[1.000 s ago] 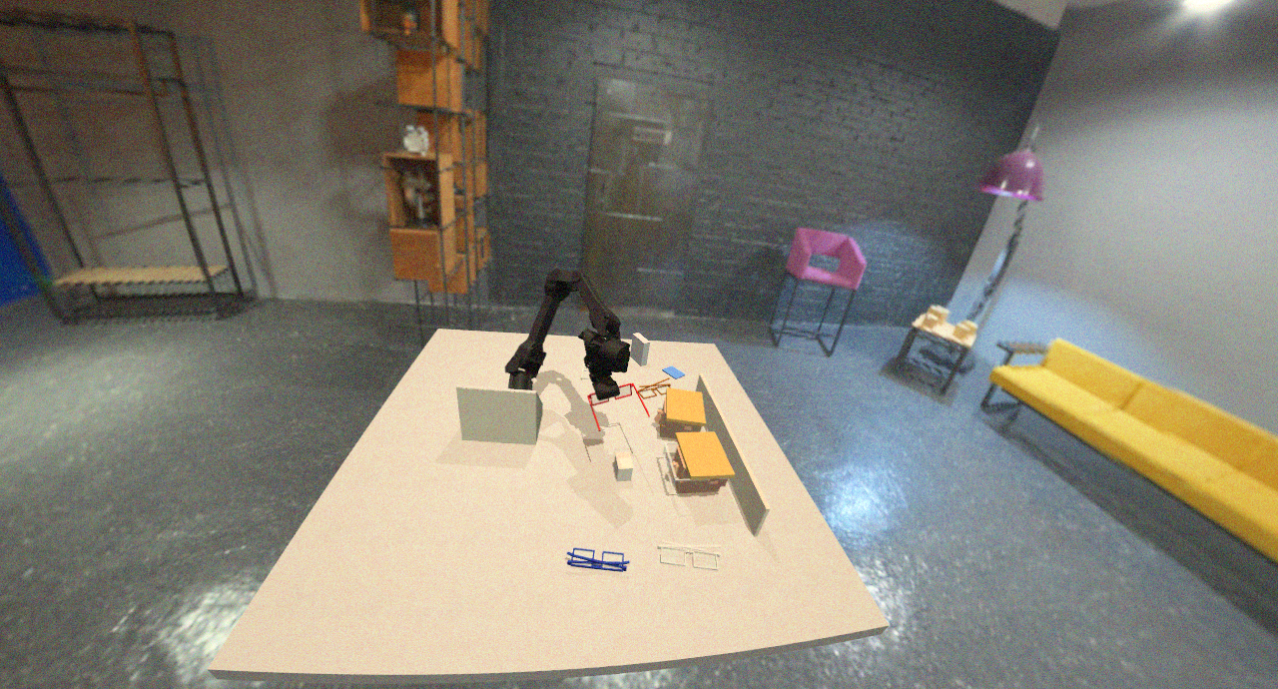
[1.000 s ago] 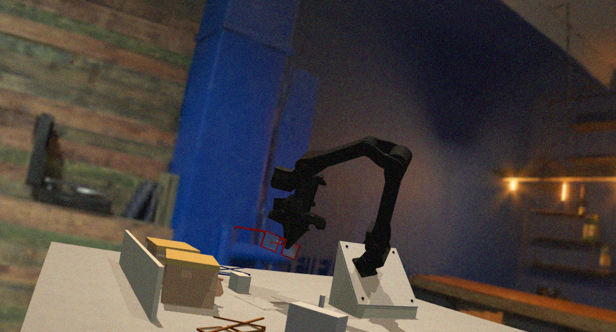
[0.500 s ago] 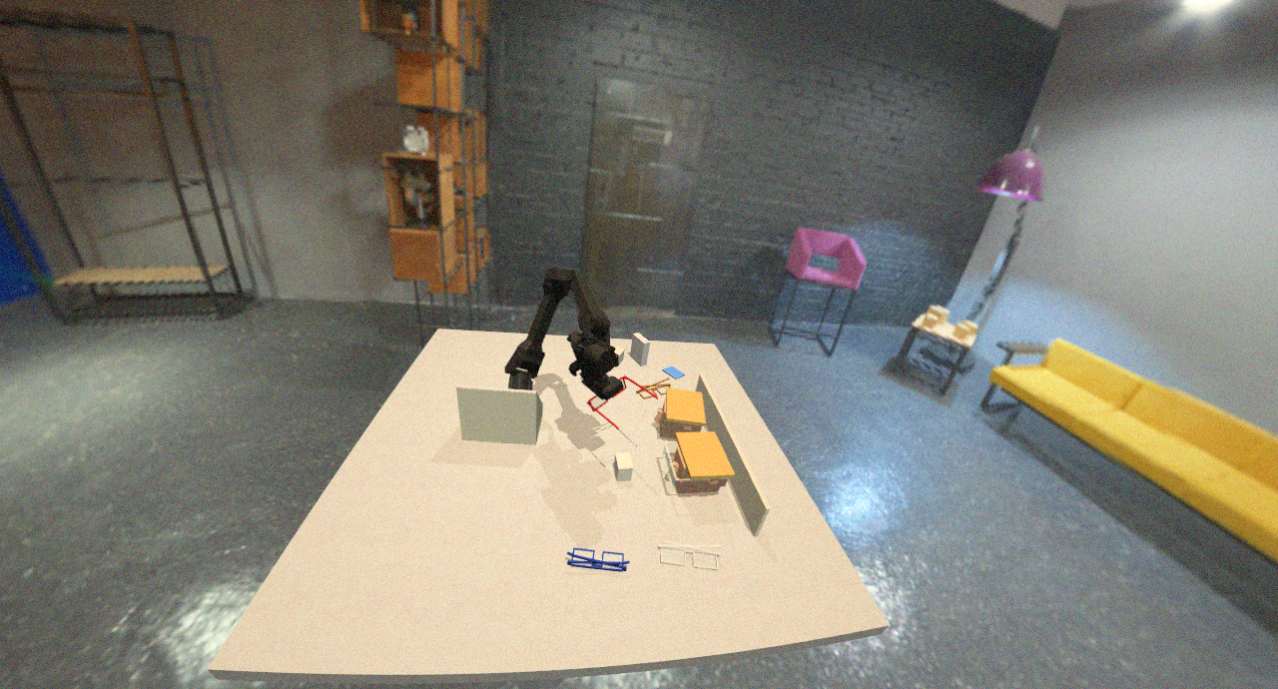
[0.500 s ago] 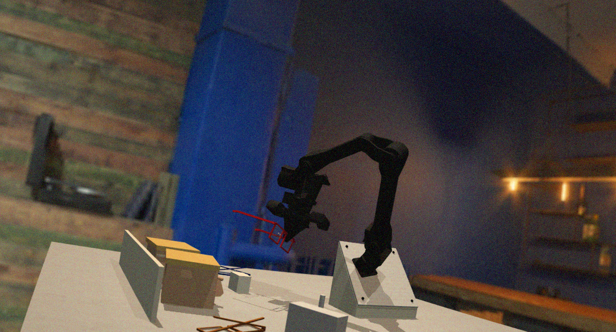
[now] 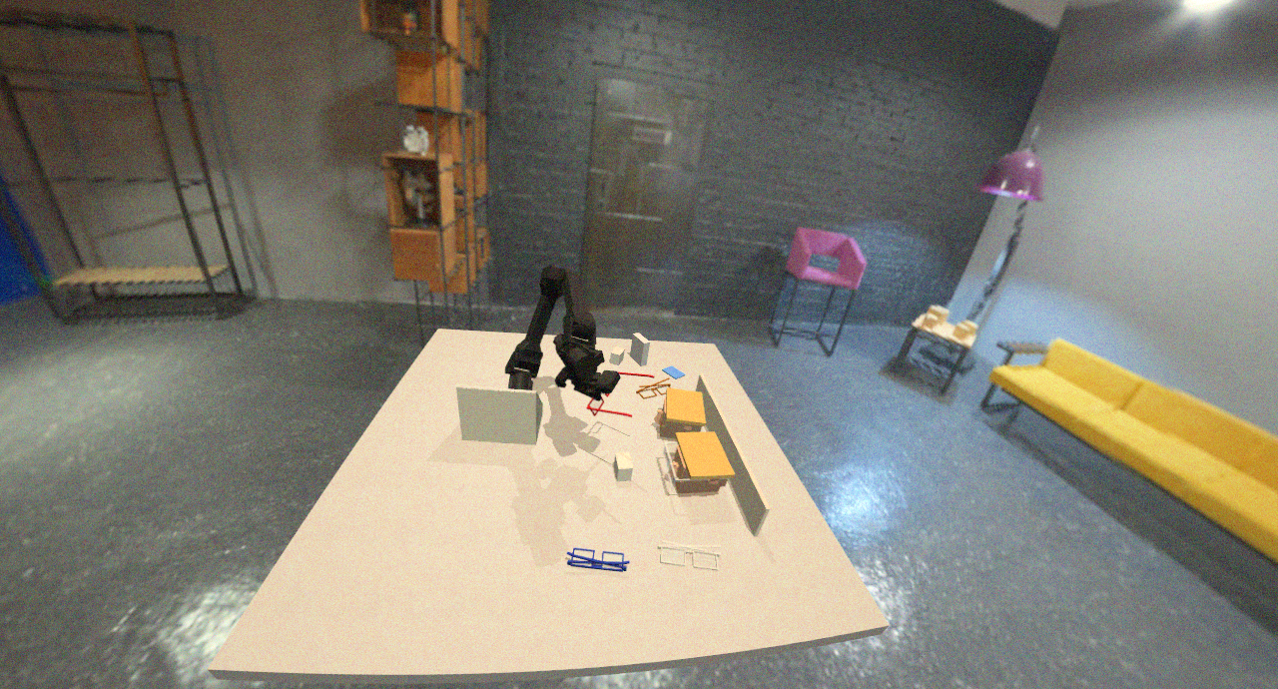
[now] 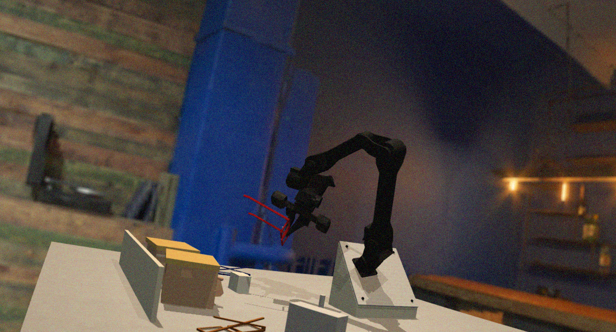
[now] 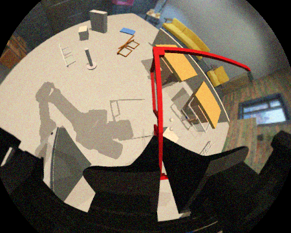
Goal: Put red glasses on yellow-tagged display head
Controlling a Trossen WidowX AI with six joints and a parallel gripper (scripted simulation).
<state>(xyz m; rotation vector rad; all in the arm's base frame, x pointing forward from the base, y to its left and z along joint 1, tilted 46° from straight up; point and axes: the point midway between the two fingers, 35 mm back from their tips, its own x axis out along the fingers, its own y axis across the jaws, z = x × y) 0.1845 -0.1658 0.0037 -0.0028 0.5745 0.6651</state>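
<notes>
My gripper tip is now 6 cm short of the red glasses, 5 cm to the left of it and 4 cm below it. Also, from my gripper tip: long grey wall: 39 cm ahead, 6 cm to the right, 13 cm below; blue tag: 40 cm ahead, 41 cm to the left, 18 cm below.
</notes>
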